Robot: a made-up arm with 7 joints. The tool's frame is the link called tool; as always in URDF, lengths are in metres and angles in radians.
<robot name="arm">
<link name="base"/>
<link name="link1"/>
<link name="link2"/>
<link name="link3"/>
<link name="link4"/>
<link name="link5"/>
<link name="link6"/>
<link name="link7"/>
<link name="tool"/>
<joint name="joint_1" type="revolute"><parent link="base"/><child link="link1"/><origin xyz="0 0 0.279" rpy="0 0 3.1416"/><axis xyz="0 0 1"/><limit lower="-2.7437" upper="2.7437" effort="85" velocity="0.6"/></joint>
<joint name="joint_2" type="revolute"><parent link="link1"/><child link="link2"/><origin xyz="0 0 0" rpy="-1.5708 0 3.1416"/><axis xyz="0 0 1"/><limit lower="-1.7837" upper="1.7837" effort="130" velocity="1"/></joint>
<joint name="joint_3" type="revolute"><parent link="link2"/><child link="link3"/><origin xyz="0 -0.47 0" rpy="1.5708 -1.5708 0"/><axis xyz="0 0 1"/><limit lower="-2.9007" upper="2.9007" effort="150" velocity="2.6"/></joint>
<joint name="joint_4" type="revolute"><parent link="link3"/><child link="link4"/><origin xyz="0 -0.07 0" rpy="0 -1.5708 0"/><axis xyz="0 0 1"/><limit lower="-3.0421" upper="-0.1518" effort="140" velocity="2.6"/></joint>
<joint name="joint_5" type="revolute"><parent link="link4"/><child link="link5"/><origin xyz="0.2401 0.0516 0" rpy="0 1.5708 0"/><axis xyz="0 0 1"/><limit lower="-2.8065" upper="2.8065" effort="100" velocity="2.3"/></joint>
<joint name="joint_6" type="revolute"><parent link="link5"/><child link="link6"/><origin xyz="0 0 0" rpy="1.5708 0 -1.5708"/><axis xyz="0 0 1"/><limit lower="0.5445" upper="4.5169" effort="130" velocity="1.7"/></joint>
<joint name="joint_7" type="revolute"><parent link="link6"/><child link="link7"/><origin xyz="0.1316 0 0" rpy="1.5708 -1.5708 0"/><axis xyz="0 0 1"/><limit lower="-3.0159" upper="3.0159" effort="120" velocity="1.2"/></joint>
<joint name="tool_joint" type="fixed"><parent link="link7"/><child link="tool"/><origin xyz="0 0 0" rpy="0 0 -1.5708"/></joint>
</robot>
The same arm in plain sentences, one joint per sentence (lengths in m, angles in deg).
The arm has seven revolute joints in a row. What follows holds with every joint at zero, and every direction is one of the base frame's. Joint 1 sits 0.2790 m along +z from the base frame's origin and turns about +z, from -157.20 to 157.20 deg. Joint 2 sits at the same point as joint 1 and turns about +y, from -102.20 to 102.20 deg. Joint 3 sits 0.4700 m along +z from joint 2 and turns about +z, from -166.20 to 166.20 deg. Joint 4 sits 0.0700 m along +x from joint 3 and turns about -y, from -174.30 to -8.70 deg. Joint 5 sits 0.0516 m along -x and 0.2401 m along +z from joint 4 and turns about +z, from -160.80 to 160.80 deg. Joint 6 sits at the same point as joint 5 and turns about -y, from 31.20 to 258.80 deg. Joint 7 sits 0.1316 m along +x from joint 6 and turns about -z, from -172.80 to 172.80 deg. The tool frame, which is the frame that the pose is given for, sits at the same point as joint 7; its axes are the base frame's turned by roll 180.00, pitch 0.00 and yaw 0.00 deg (as in URDF: about the fixed x, then y, then z).
